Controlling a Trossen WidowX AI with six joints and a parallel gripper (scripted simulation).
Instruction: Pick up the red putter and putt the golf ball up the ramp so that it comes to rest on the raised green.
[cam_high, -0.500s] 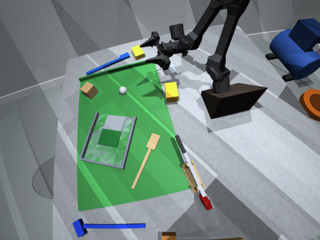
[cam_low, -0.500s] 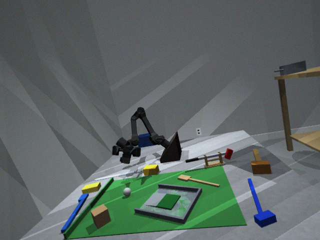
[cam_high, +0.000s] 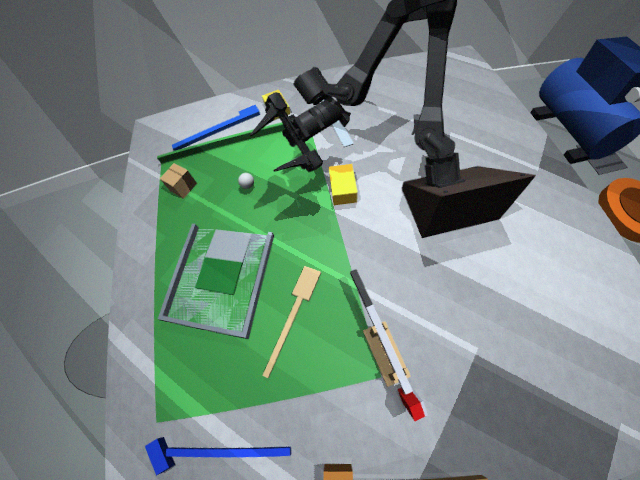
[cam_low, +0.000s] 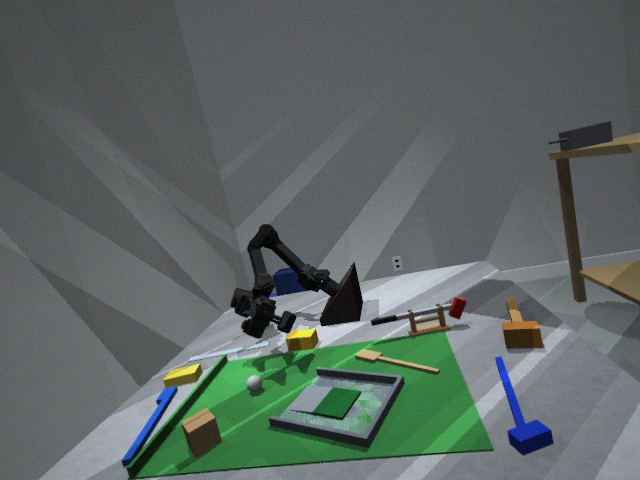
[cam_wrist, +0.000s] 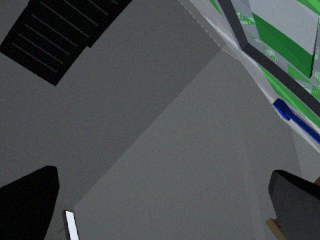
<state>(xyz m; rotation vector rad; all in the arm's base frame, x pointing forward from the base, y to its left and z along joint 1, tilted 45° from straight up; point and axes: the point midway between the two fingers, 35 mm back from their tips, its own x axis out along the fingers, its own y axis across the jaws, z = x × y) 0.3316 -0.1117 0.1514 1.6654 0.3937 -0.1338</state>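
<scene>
The yellow block is 170 mm behind my gripper tip, 40 mm to the left of it and 140 mm below it. Round my gripper tip: grey frame 190 mm ahead, 200 mm to the left, 160 mm below; brown cube 260 mm ahead, 130 mm to the right, 130 mm below; white golf ball 70 mm ahead, 60 mm to the right, 140 mm below.
</scene>
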